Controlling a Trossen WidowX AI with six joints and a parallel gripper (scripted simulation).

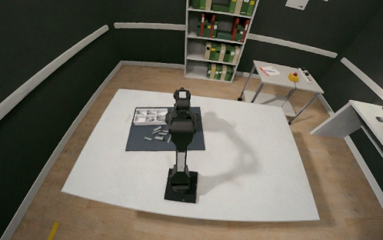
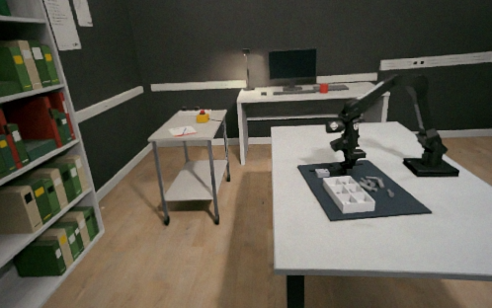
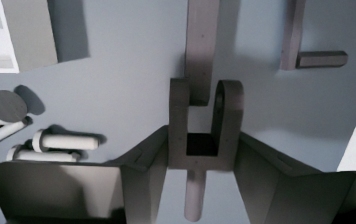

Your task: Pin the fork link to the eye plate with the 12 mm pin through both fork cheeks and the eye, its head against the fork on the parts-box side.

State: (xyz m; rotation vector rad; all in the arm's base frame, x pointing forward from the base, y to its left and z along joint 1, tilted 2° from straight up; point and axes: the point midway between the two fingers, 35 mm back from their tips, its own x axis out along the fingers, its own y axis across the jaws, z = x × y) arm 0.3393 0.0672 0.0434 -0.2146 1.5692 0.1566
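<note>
The eye plate is 5 cm below my hand, 4 cm ahead of it and 1 cm to the left of it. Round my hand: dark blue mat 10 cm to the left, 7 cm below; then grey block 11 cm ahead, 5 cm below, 3 cm to the left; then pin 9 cm to the left, 6 cm below, 5 cm behind.
</note>
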